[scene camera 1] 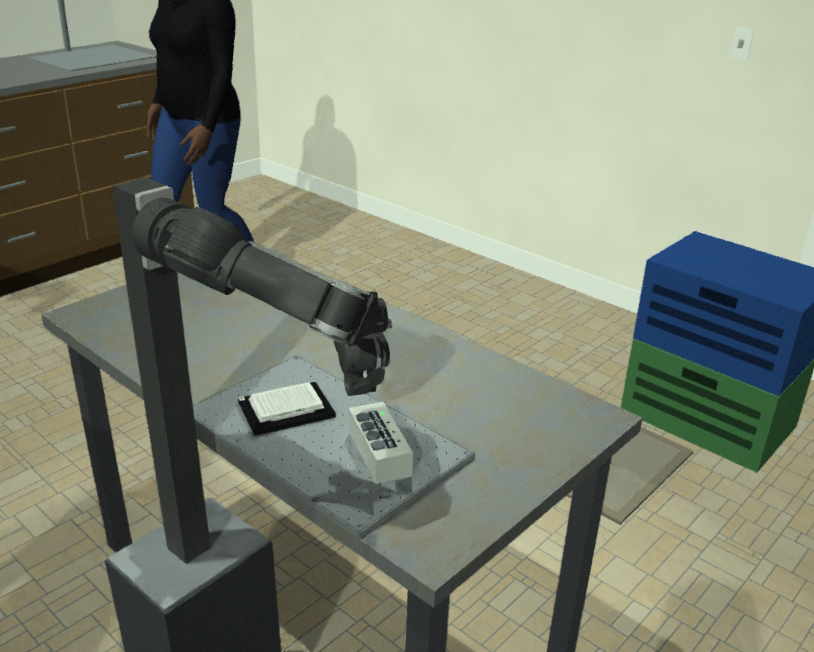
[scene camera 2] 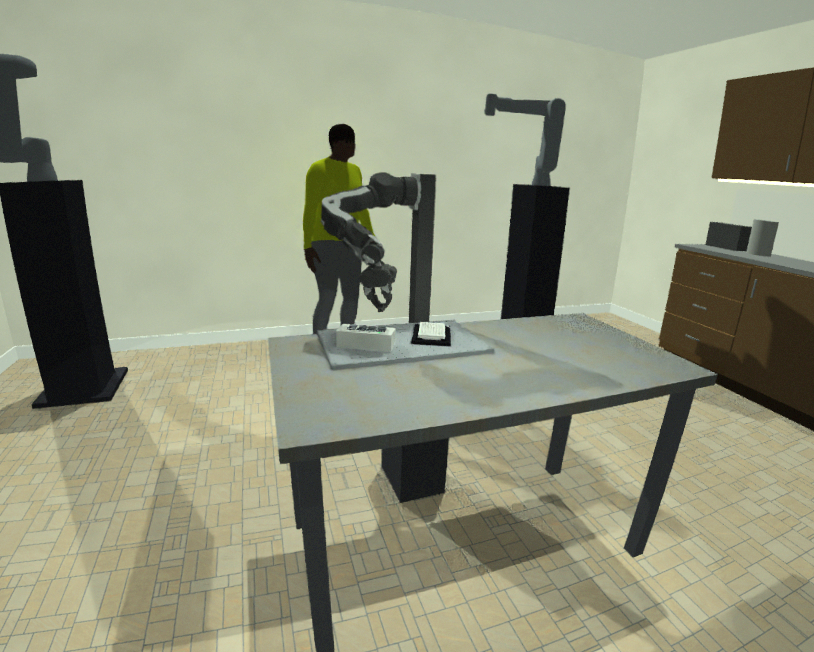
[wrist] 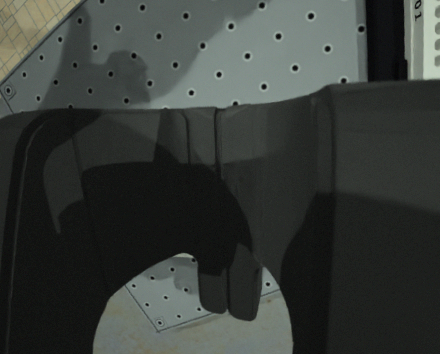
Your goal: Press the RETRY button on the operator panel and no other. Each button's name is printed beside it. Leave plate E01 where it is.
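The operator panel (scene camera 1: 394, 467) (scene camera 2: 365, 339) is a white box with several round dark buttons, dark printed labels and small lamps on top. The lamp (scene camera 1: 382, 413) at its far end glows green in the first scene view. The button names are too small to read, so RETRY cannot be picked out. My gripper (scene camera 1: 363, 390) (scene camera 2: 381, 309) (wrist: 236, 209) is shut and empty, above and apart from the panel, towards its far end. The panel does not show in the wrist view. Plate E01 (scene camera 1: 285, 400) (scene camera 2: 432, 330) (wrist: 430, 30) lies in a black holder (scene camera 1: 295, 425) (scene camera 2: 431, 341) (wrist: 384, 50).
Panel and holder stand on a perforated grey board (scene camera 1: 434, 449) (scene camera 2: 448, 352) (wrist: 280, 57) on the table (scene camera 1: 529, 421) (scene camera 2: 366, 400). One person (scene camera 1: 197, 67) stands beyond the table; another (scene camera 2: 332, 196) stands behind the arm. Blue (scene camera 1: 720, 298) and green (scene camera 1: 699, 407) crates are stacked at the right.
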